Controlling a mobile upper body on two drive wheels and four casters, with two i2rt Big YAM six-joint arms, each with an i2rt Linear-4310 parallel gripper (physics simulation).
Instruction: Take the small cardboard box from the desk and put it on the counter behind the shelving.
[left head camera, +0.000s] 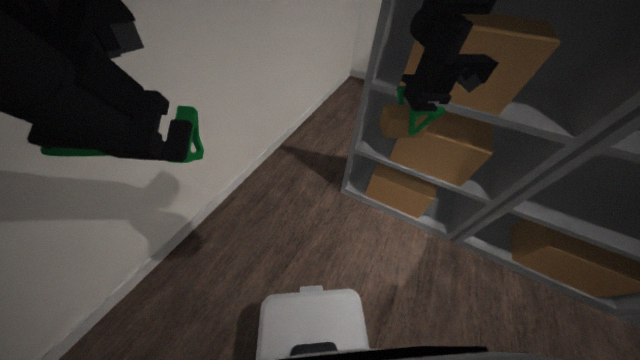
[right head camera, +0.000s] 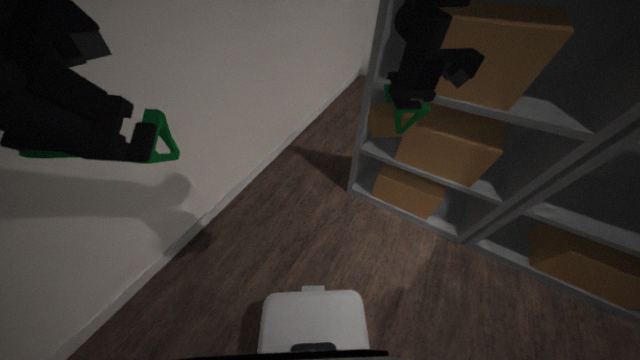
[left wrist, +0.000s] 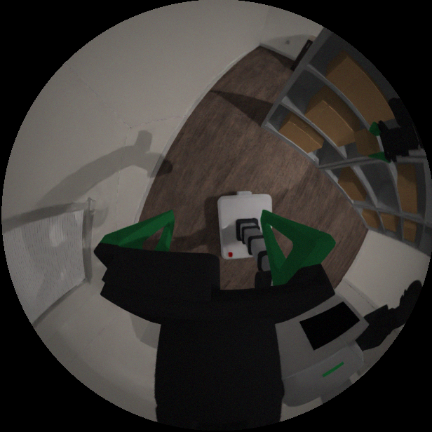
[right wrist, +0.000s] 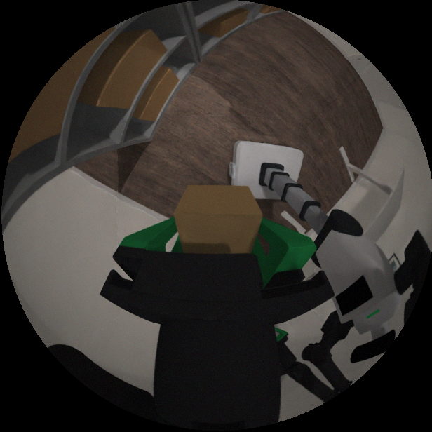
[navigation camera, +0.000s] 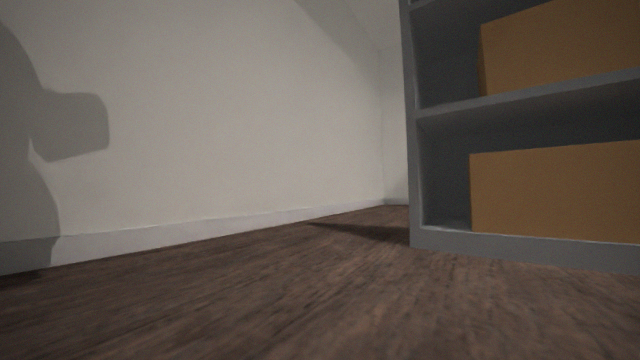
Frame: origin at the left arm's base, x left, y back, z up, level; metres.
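Seen in the pictures: left gripper, fingertip midpoint: (left head camera: 167, 152) (right head camera: 145, 153); right gripper, fingertip midpoint: (left head camera: 407, 126) (right head camera: 396, 125).
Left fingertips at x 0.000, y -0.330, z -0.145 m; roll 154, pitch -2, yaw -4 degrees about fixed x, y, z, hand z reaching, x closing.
Offsets run from my left fingertips to a thing's top centre. "pt": to the spot under its first point.
The small cardboard box {dx -0.435, dy -0.163, dz -0.037 m} (left head camera: 391, 121) (right head camera: 381, 121) (left wrist: 366, 143) (right wrist: 218, 215) is held in the air between the green fingers of my right gripper (left head camera: 409, 112) (right head camera: 396, 109) (right wrist: 217, 214). In the head views it overlaps the shelving {pt dx -0.572, dy -0.810, dz -0.944 m} (left head camera: 351, 167) (right head camera: 357, 167) (navigation camera: 414, 175) behind it. Whether it touches the shelving is hard to tell. My left gripper (left wrist: 217, 214) stands wide open with nothing between its fingers, high up near the wall on the left of the head views. The counter's surface does not show in a recognisable way.
Larger boxes (left head camera: 505, 65) (left head camera: 440, 150) (left head camera: 400, 190) stand on the shelves. A pale wall (left head camera: 240, 75) (navigation camera: 225, 125) runs along the left, with a floor passage between it and the shelving's end. A dark object (left wrist: 301, 55) shows beyond that end. My white base (left head camera: 312, 315) is below.
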